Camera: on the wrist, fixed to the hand. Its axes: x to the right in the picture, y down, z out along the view.
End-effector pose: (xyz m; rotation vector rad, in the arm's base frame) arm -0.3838 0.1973 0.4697 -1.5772 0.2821 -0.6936
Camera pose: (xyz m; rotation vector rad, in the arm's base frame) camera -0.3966 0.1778 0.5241 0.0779 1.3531 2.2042
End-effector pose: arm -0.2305 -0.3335 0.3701 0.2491 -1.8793 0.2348
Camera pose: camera -0.1996 -0.3781 0.3936 2.0326 0.6215 -1.2738
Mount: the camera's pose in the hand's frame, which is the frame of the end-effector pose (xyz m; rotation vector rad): 0.0152 -0.0525 -0.0227 0.1437 0.8286 -2.9616
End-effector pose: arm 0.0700 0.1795 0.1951 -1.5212 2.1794 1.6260
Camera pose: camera 0.1098 0.1536 0.1598 -2.1575 -1.0938 -0.4171
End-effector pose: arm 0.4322 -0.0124 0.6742 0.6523 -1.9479 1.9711
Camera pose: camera 0.4433 0.0107 0.7275 1.0177 0.5678 -0.0573
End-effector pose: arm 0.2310 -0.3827 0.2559 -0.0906 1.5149 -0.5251
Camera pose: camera 0.1944 -0.4291 0.2599 1.4218 -0.4030 1.8287
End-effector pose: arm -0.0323 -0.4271 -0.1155 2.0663 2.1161 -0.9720
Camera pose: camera -0.0730 -0.3995 -0.0825 1.3174 -1.5597 -0.2966
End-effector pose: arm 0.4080 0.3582 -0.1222 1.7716 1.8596 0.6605
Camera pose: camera 0.3526 0.3708 -0.1388 -2.1236 2.2274 -0.2559
